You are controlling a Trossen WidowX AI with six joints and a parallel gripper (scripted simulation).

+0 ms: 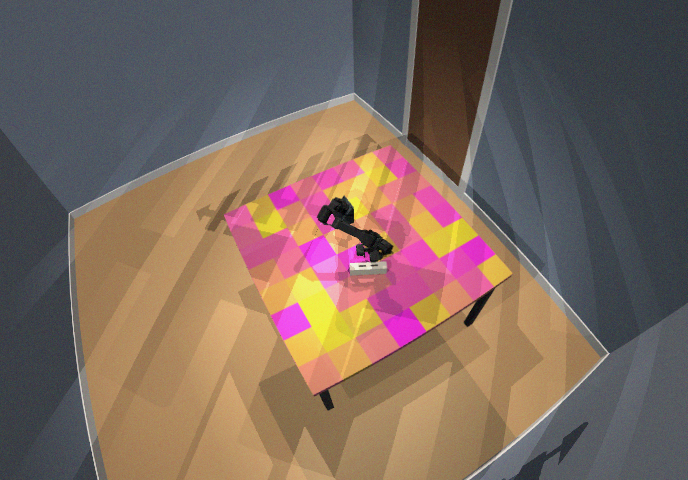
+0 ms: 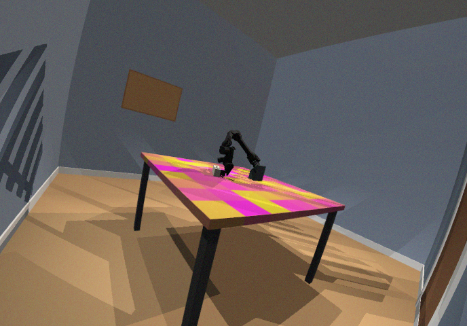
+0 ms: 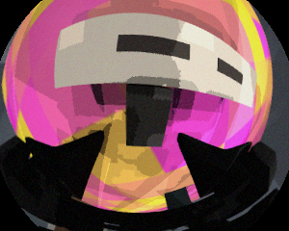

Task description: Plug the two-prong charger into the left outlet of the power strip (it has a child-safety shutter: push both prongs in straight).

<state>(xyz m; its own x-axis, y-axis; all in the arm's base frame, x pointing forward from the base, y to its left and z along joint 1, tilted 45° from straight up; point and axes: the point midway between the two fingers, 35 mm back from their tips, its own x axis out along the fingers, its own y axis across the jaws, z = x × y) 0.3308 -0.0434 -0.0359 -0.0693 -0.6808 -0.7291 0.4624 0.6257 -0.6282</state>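
The charger lies 40 mm ahead of my gripper tip, 20 mm to the right of it and 10 mm above it.
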